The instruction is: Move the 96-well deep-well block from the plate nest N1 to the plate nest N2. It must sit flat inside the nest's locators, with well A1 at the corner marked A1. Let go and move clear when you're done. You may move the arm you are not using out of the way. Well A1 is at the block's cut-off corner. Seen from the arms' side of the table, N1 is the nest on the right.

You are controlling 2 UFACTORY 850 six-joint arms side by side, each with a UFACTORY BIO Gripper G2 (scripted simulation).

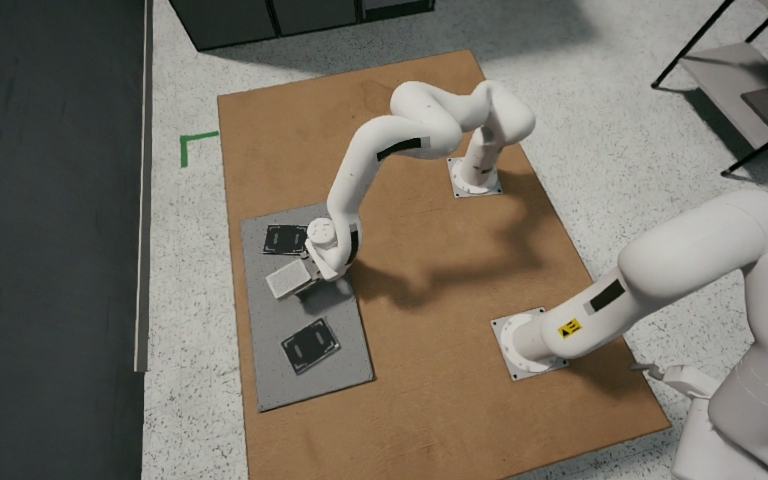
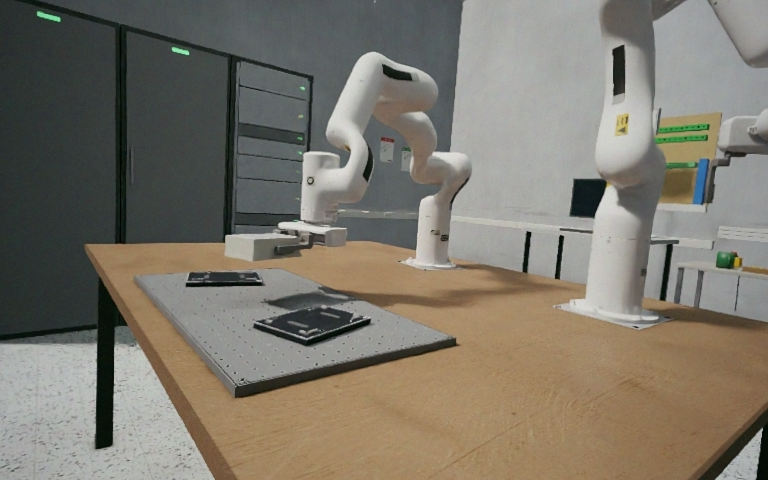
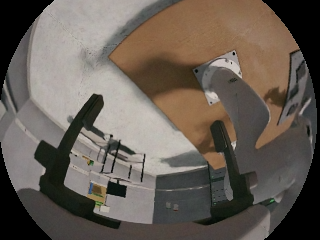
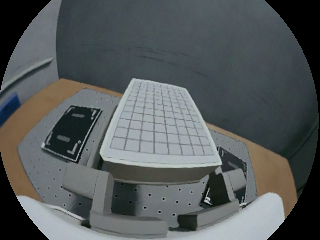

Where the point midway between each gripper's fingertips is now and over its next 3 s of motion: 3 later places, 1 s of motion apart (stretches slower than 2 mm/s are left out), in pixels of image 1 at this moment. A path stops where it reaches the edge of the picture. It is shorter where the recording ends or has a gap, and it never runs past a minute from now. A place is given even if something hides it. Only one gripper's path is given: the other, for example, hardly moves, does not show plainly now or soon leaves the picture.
My right gripper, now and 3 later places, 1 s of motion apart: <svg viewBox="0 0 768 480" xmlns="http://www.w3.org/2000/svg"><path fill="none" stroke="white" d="M286 282L291 306L297 333L299 342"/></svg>
